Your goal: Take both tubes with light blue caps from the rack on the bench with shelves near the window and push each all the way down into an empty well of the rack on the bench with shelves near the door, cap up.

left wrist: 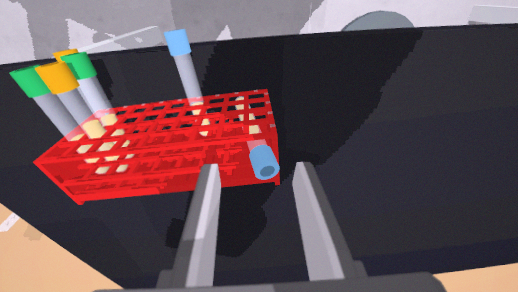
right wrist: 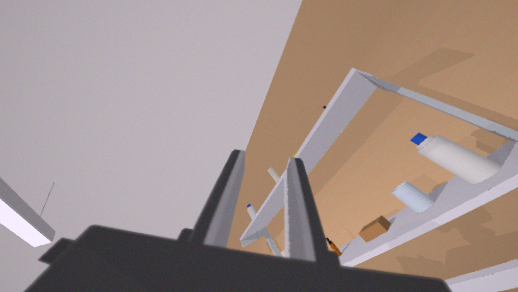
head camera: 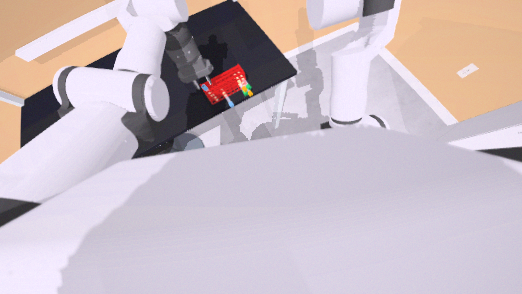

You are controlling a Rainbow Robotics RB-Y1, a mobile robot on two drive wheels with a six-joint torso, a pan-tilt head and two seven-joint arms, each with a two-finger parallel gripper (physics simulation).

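Frame: origin at the robot's base, x right, y ahead, z up, level; metres.
Seen in the pictures: left gripper, fingertip midpoint: (left wrist: 257, 173) (head camera: 204, 85); right gripper, fingertip midpoint: (right wrist: 265, 163).
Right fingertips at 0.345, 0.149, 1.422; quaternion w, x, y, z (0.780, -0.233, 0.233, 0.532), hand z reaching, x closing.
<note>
A point is followed by its place in that frame, as x, y, z.
A red rack (head camera: 223, 84) @(0.135, 0.296, 0.845) (left wrist: 165, 145) @(0.132, 0.295, 0.850) stands on the black bench top. One tube with a light blue cap (head camera: 230, 104) @(0.116, 0.235, 0.780) (left wrist: 178, 43) @(0.118, 0.237, 0.781) stands tall in its far row. Another blue-capped tube (head camera: 205, 87) @(0.061, 0.309, 0.868) (left wrist: 264, 162) @(0.058, 0.308, 0.871) is at the rack's near right corner in the left wrist view, its cap facing the camera. My left gripper (head camera: 202, 85) @(0.062, 0.297, 0.892) (left wrist: 257, 173) @(0.062, 0.297, 0.892) is open and empty; its fingertips are close to that corner cap, which shows between and beyond them. My right gripper (right wrist: 265, 163) @(0.345, 0.149, 1.422) is open and empty, pointing up toward the ceiling and wall shelves. Which bench this is, I cannot tell.
Green-capped tubes (left wrist: 31, 81) @(0.221, 0.236, 0.825) and orange-capped tubes (left wrist: 58, 78) @(0.200, 0.238, 0.825) stand at the rack's other end. The black bench top (head camera: 255, 45) @(0.433, 0.494, 0.762) (left wrist: 400, 150) @(-0.140, 0.425, 0.762) ends beyond the rack, with grey floor below. Shelves (right wrist: 330, 125) @(0.298, 0.792, 1.657) with a white bottle (right wrist: 457, 159) @(0.422, 0.753, 1.286) and a brown box (right wrist: 375, 229) @(0.060, 0.823, 1.242) show in the right wrist view.
</note>
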